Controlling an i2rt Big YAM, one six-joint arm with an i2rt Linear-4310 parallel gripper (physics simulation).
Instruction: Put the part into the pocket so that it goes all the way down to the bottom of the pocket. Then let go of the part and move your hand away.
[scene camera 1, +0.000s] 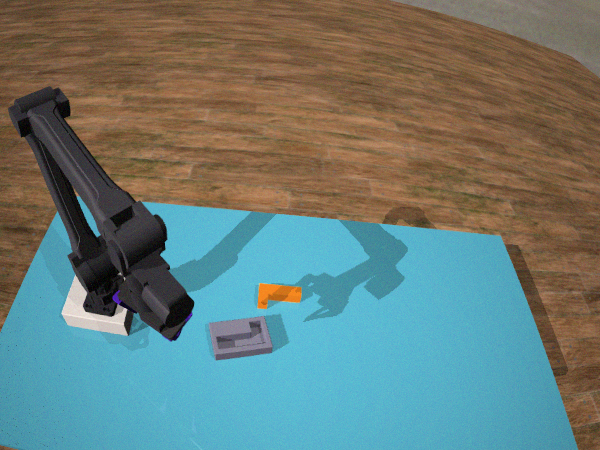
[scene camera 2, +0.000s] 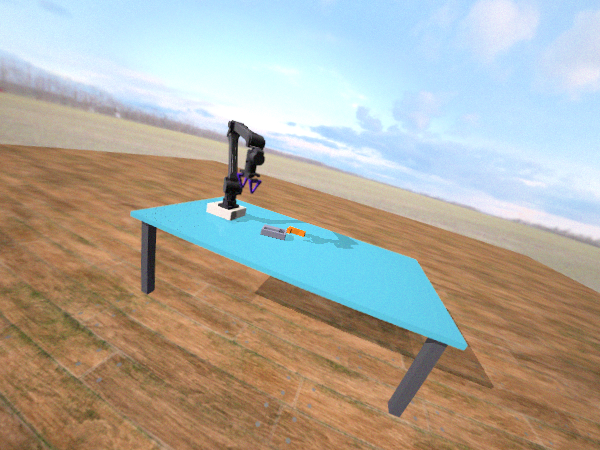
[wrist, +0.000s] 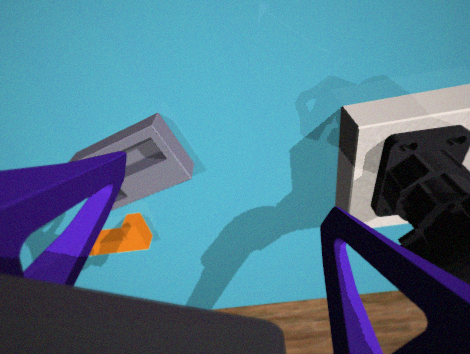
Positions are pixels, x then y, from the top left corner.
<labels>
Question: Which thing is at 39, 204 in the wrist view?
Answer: My gripper.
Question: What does the orange L-shaped block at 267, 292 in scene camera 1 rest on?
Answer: The table.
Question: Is my gripper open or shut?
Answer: Open.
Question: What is my gripper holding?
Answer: Nothing.
</labels>
